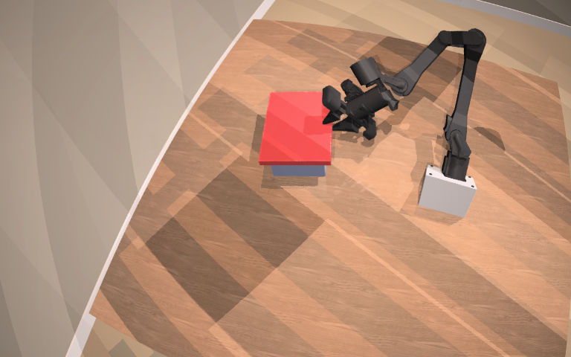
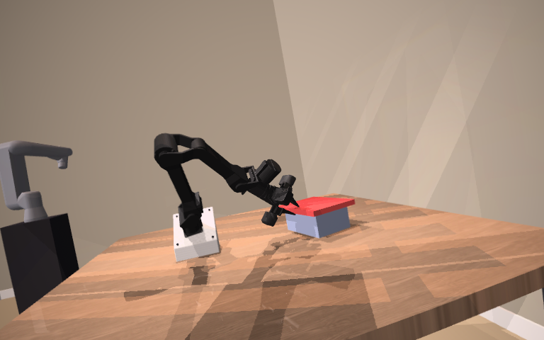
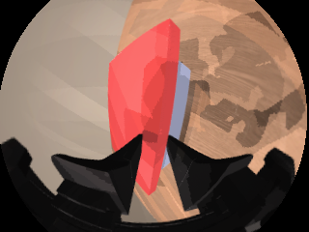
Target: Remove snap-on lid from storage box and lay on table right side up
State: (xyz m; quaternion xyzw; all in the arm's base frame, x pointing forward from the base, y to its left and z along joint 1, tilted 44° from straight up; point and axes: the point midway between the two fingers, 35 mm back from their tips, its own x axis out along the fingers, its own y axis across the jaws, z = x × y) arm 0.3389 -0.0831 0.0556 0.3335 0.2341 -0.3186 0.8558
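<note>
Now: gripper tip 70 mm short of the red lid, 10 mm to the right of it and 10 mm below it. Round my gripper tip: blue-grey storage box (70 mm ahead, 10 mm to the left, 40 mm below).
</note>
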